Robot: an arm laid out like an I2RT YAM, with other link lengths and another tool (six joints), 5 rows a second.
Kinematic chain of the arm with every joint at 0, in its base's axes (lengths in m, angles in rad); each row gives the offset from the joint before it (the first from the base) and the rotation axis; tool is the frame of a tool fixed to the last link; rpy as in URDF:
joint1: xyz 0 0 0.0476 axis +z
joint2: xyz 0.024 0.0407 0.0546 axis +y
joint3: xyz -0.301 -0.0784 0 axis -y
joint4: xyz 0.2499 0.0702 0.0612 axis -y
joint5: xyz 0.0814 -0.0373 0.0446 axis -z
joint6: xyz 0.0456 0 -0.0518 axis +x
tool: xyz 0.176 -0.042 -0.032 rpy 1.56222 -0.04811 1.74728
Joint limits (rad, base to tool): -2.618..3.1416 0..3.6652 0..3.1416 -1.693..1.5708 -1.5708..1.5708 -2.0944..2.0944
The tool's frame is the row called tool.
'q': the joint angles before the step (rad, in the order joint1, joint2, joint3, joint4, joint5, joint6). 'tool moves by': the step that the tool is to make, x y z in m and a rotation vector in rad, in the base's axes. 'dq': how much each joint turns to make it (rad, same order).
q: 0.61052, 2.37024, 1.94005, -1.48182, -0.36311, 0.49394
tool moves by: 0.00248, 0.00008, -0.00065, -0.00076, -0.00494, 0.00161
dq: -0.00114, 0.00503, 0.00964, -0.00154, 0.00417, -0.00154
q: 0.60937, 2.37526, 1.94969, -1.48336, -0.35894, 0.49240
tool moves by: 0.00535, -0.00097, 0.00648, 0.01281, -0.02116, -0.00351
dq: -0.00862, -0.01798, 0.00683, -0.00175, 0.00306, -0.00465
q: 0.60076, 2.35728, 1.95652, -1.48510, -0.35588, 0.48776
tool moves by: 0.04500, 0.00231, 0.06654, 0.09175, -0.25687, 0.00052
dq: -0.02093, -0.16514, 0.09327, 0.00328, 0.06933, -0.00917
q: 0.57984, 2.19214, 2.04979, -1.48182, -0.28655, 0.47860
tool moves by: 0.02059, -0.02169, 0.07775, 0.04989, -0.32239, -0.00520
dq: 0.00162, -0.28357, -0.08632, 0.09879, 0.13468, -0.00612
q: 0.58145, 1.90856, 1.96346, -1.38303, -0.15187, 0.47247
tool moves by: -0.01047, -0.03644, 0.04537, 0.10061, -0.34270, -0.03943
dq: 0.00077, -0.43581, -0.41465, 0.32031, 0.11110, -0.00509
